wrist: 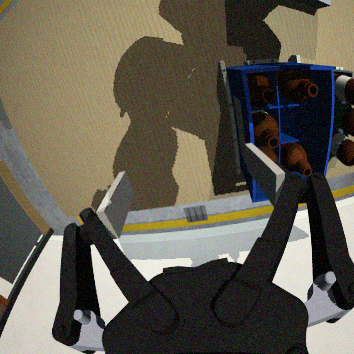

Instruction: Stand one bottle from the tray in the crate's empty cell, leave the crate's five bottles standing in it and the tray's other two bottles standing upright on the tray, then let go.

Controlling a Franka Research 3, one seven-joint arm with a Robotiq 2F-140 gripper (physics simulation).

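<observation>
A blue crate (pixel 332 120) stands at the upper right of the wrist view. It holds five brown bottles: two in the far row (pixel 262 92) (pixel 303 89), one at the middle left (pixel 265 127), and two in the near row (pixel 270 154) (pixel 297 159). The right cell of the middle row looks empty. Three bottles (pixel 345 89) (pixel 347 119) (pixel 345 149) show beside the crate at the right edge, partly cut off; their tray is mostly out of view. My gripper (pixel 186 169) is wide open with nothing between its fingers; its right finger overlaps the crate's near left corner in view.
A wood-grained table top (pixel 75 125) carries broad dark shadows of the arm. A grey border with a yellow stripe (pixel 165 223) runs along its near edge. Part of a dark object (pixel 305 4) shows at the top right, beyond the crate.
</observation>
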